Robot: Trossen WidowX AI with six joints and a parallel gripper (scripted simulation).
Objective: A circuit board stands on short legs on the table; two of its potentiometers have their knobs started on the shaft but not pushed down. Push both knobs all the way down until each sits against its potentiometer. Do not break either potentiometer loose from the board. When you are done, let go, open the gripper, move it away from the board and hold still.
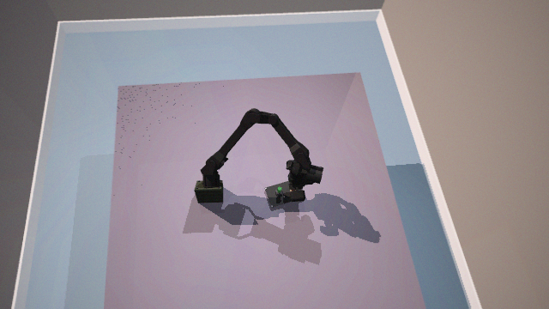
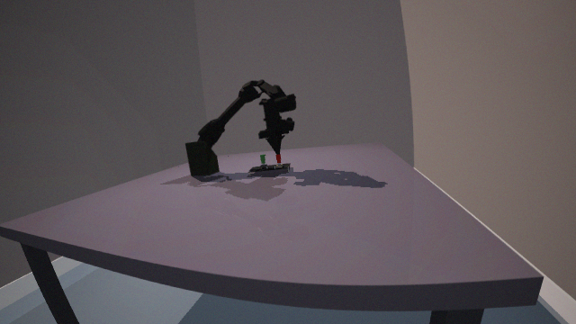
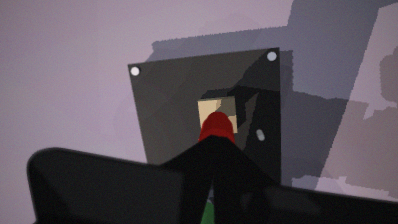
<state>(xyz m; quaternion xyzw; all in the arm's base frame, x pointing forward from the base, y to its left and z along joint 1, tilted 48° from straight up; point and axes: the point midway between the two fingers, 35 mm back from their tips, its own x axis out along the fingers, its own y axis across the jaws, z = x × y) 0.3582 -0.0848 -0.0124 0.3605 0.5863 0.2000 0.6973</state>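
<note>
Right now my gripper tip is 2 cm above the red knob. Round my gripper tip: green knob (6 cm behind, 1 cm to the left, 1 cm below).
</note>
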